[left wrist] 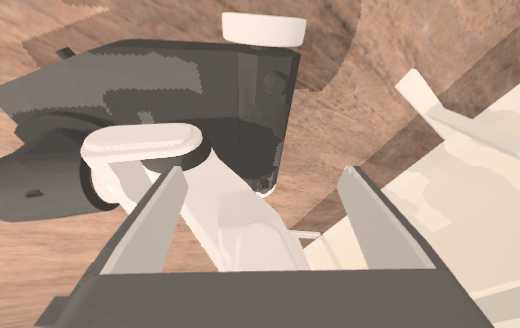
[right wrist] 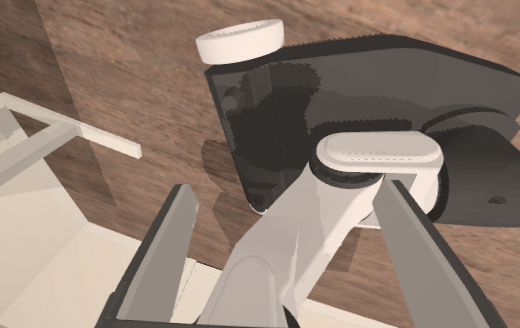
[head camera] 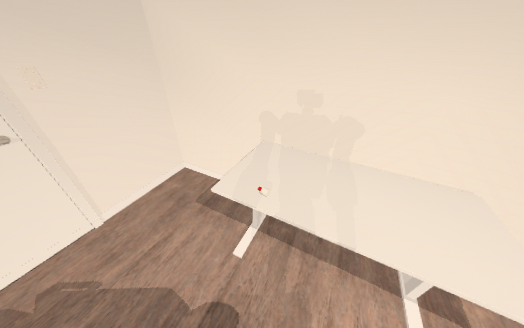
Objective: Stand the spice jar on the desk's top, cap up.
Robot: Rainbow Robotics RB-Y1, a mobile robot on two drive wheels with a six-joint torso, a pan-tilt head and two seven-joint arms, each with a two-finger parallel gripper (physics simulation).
I see my left gripper (left wrist: 263, 176), my right gripper (right wrist: 282, 193) and a white desk (head camera: 453, 240).
